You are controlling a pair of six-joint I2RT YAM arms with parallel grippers.
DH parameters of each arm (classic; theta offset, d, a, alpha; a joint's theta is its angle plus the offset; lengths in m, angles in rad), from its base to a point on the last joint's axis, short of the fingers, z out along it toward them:
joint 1: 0 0.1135 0.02 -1.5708
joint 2: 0 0 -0.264 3.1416
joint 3: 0.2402 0 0.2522 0
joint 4: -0.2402 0 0.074 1.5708
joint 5: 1.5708 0 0 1.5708
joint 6: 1.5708 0.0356 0 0
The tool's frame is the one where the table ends.
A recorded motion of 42 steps. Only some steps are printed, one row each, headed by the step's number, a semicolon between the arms.
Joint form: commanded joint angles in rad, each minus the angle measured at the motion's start. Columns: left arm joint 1, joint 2, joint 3, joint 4, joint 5, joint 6; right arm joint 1, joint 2, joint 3, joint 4, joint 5, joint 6.
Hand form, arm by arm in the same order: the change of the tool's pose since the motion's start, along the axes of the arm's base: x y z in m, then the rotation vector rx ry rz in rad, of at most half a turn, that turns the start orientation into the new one. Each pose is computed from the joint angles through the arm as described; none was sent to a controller.
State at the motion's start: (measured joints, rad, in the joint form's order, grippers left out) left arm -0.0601 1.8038 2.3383 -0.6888 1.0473 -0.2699; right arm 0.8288 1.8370 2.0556 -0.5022 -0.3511 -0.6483
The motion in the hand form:
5: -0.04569 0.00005 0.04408 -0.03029 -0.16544 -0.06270; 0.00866 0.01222 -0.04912 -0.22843 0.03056 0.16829
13: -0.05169 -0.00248 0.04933 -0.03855 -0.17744 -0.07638; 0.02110 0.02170 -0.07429 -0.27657 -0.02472 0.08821
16: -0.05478 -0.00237 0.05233 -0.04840 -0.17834 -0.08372; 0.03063 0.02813 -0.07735 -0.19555 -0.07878 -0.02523
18: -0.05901 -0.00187 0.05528 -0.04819 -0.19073 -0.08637; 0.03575 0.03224 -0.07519 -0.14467 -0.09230 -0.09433
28: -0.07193 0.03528 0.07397 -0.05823 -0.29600 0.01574; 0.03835 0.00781 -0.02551 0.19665 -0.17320 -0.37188
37: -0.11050 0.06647 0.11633 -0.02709 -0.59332 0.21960; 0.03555 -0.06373 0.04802 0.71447 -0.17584 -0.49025
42: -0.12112 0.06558 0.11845 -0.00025 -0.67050 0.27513; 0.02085 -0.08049 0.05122 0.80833 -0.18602 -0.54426
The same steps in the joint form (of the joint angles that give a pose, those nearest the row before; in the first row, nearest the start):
5: -0.0056 -0.0769 0.0548 0.0663 0.0581 -0.0350; -0.0035 0.0804 0.0066 -0.1972 -0.1034 -0.2069
13: -0.0151 -0.0839 0.0648 0.0754 0.0623 -0.0504; -0.0019 0.1060 -0.0607 -0.1032 0.0011 -0.2384
16: -0.0151 -0.0896 0.0651 0.0906 0.0697 -0.0724; -0.0012 0.1066 -0.1195 0.0811 0.0891 -0.1782
18: -0.0143 -0.0964 0.0697 0.0906 0.0729 -0.0712; 0.0007 0.1176 -0.1207 0.1573 0.1431 -0.1319
28: 0.1171 -0.1315 0.0584 0.2294 0.0970 -0.1379; -0.0246 0.0245 -0.1989 0.4986 0.3416 0.0594
37: 0.2509 -0.1396 0.1833 0.3859 0.0102 -0.1375; -0.1407 -0.1139 -0.2504 0.8284 0.3782 0.3694
42: 0.2518 -0.1887 0.1259 0.4116 -0.0405 -0.0692; -0.1436 -0.1920 -0.3533 0.9229 0.4485 0.4069

